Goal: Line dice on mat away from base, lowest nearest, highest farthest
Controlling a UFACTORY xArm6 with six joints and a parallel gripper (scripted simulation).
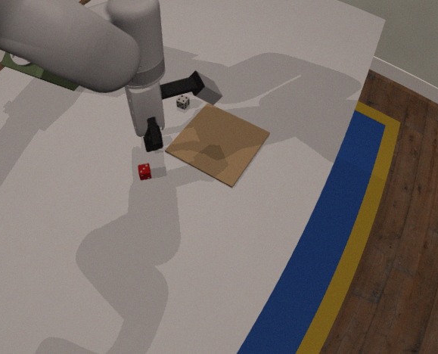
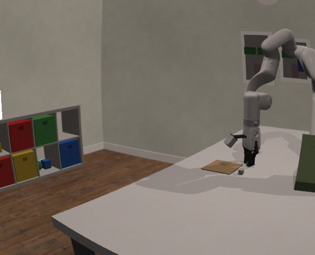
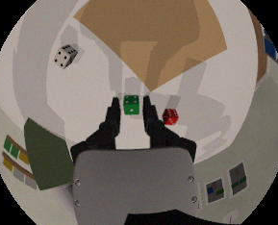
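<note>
Right now my hand is 20 mm above the green die. From my hand the other things lie so: red die 70 mm to the right, 20 mm below, 20 mm ahead; then tan mat 110 mm ahead, 50 mm to the left, 30 mm below; then white die 110 mm to the left, 20 mm below, 10 mm ahead.
</note>
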